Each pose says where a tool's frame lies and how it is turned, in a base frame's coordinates. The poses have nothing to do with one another.
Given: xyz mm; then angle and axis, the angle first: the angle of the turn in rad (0 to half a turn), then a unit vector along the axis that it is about.
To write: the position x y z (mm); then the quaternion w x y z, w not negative. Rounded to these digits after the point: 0 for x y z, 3 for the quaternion.
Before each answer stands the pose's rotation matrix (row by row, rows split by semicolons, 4 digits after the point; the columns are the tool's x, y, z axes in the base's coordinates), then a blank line. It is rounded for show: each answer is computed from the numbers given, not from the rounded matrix.
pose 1, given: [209 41 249 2.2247 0.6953 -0.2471 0.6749]
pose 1, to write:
0.1692 -0.8120 0.5586; 0.2594 -0.5101 -0.8201; 0.9508 0.2837 0.1243

[209 41 249 0.443 0.624 -0.222 0.605]
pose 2, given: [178 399 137 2.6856 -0.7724 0.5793 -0.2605]
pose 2, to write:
0.2344 -0.7344 0.6369; -0.9639 -0.2610 0.0537; 0.1268 -0.6265 -0.7690

[178 399 137 0.226 -0.752 0.564 -0.254]
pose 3, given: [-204 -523 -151 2.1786 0.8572 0.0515 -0.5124]
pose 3, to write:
0.5833 0.4900 -0.6478; -0.3513 -0.5669 -0.7451; -0.7323 0.6622 -0.1586

[-204 -523 -151 0.463 0.760 0.046 -0.454]
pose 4, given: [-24 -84 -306 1.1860 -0.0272 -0.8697 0.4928]
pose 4, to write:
0.3758 -0.4420 -0.8145; 0.4715 0.8478 -0.2425; 0.7977 -0.2929 0.5271

[-24 -84 -306 0.829 -0.015 -0.486 0.275]
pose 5, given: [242 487 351 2.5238 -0.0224 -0.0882 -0.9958]
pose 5, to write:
-0.8142 0.5804 -0.0106; -0.5732 -0.8010 0.1724; 0.0916 0.1465 0.9850

[242 487 351 0.304 -0.021 -0.084 -0.949]
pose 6, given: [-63 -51 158 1.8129 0.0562 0.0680 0.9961]
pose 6, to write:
-0.2358 -0.9623 0.1354; 0.9718 -0.2340 0.0294; 0.0034 0.1385 0.9904

[-63 -51 158 0.617 0.044 0.054 0.784]
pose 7, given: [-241 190 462 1.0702 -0.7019 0.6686 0.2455]
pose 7, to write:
0.7362 -0.4594 0.4970; -0.0287 0.7124 0.7012; -0.6762 -0.5304 0.5113

[-241 190 462 0.860 -0.358 0.341 0.125]
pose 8, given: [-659 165 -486 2.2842 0.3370 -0.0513 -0.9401]
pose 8, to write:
-0.4665 0.6822 -0.5629; -0.7395 -0.6501 -0.1750; -0.4854 0.3346 0.8078

[-659 165 -486 0.416 0.307 -0.047 -0.855]
